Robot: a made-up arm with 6 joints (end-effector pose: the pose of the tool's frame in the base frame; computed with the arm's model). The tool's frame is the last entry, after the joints.
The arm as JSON. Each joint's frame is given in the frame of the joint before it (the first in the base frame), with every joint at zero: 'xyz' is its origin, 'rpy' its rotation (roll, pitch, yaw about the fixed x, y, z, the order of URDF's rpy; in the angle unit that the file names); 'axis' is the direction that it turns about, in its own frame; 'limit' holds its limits. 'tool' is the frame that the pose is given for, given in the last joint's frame.
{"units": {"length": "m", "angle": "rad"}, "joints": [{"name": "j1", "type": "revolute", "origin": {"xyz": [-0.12, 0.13, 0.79], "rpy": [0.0, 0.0, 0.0]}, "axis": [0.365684, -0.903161, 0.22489], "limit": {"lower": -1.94, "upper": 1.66}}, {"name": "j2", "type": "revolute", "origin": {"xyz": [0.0, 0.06, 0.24], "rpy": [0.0, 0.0, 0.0]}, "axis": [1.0, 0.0, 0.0], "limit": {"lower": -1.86, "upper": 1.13}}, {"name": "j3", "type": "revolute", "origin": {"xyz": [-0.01, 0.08, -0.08], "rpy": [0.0, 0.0, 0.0]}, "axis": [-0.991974, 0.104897, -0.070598], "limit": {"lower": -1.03, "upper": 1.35}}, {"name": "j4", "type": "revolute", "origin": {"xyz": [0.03, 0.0, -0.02], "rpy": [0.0, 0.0, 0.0]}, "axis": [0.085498, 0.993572, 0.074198], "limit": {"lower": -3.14, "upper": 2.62}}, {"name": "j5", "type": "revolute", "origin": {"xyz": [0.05, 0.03, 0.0], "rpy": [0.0, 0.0, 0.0]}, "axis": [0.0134, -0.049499, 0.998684], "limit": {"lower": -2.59, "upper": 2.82}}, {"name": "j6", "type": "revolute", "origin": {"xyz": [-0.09, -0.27, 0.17], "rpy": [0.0, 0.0, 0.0]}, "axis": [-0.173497, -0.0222, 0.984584], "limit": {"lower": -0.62, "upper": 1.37}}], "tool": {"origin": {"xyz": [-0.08, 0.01, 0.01], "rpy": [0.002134, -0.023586, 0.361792]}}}
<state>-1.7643 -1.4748 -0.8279 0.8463 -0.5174 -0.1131</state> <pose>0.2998 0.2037 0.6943 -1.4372 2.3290 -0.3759</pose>
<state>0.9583 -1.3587 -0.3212 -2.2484 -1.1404 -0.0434</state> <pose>0.0531 -0.0497 0.7125 0.4391 -3.0213 0.4181</pose>
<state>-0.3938 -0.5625 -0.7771 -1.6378 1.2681 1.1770</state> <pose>-0.2011 0.0483 1.2300 -1.9533 -0.2899 1.9974</pose>
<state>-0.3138 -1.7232 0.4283 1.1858 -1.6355 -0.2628</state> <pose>0.0060 0.1729 0.6497 2.4137 0.8217 1.6375</pose>
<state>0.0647 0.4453 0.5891 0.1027 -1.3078 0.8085</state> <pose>-0.3762 0.4056 1.1976 -0.1975 0.2298 -0.1576</pose>
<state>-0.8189 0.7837 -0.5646 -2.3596 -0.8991 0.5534</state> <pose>0.0771 0.6183 0.6628 -0.3992 -1.4037 -1.4162</pose>
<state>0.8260 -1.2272 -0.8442 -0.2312 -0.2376 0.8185</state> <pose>-0.4176 -0.1627 0.8662 -0.6986 -0.9211 0.8862</pose>
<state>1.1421 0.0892 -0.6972 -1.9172 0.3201 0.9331</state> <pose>-0.1263 0.1694 0.5805 -0.6053 -2.4093 -0.5695</pose>
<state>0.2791 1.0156 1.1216 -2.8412 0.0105 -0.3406</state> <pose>-0.1262 0.0862 0.8167 -0.2198 -2.9671 -0.1262</pose>
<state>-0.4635 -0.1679 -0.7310 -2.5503 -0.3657 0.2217</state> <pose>-0.1117 0.2477 0.5641 -0.5026 -2.0467 -0.5540</pose>
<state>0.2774 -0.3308 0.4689 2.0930 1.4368 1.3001</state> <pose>-0.0984 -0.1170 0.6361 1.8059 0.1608 1.7062</pose>
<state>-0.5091 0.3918 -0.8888 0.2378 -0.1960 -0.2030</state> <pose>-0.1667 0.0842 0.9001 1.1467 0.4155 -0.2378</pose>
